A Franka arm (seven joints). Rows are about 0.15 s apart.
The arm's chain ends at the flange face. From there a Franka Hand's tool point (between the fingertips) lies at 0.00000 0.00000 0.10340 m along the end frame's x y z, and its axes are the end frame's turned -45 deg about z.
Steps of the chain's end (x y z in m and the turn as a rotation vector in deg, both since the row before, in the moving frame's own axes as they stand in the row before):
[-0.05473 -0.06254 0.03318 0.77 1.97 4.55]
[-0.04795 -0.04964 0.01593 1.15 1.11 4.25]
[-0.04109 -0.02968 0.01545 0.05 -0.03 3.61]
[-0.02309 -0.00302 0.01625 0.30 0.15 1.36]
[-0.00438 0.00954 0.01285 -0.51 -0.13 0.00]
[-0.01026 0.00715 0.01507 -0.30 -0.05 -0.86]
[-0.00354 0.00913 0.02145 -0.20 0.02 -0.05]
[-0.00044 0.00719 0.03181 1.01 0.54 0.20]
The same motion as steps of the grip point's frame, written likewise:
[0.00895 -0.08125 0.03311 -0.85 1.94 4.55]
[0.00408 -0.06895 0.01589 0.03 1.60 4.25]
[-0.00804 -0.05014 0.01545 0.06 0.01 3.61]
[-0.01362 -0.01865 0.01625 0.11 0.32 1.36]
[-0.01066 0.00413 0.01285 -0.27 -0.45 0.00]
[-0.01275 -0.00188 0.01507 -0.18 -0.25 -0.86]
[-0.00919 0.00423 0.02145 -0.16 -0.13 -0.05]
[-0.00342 0.00418 0.03179 0.33 1.10 0.20]

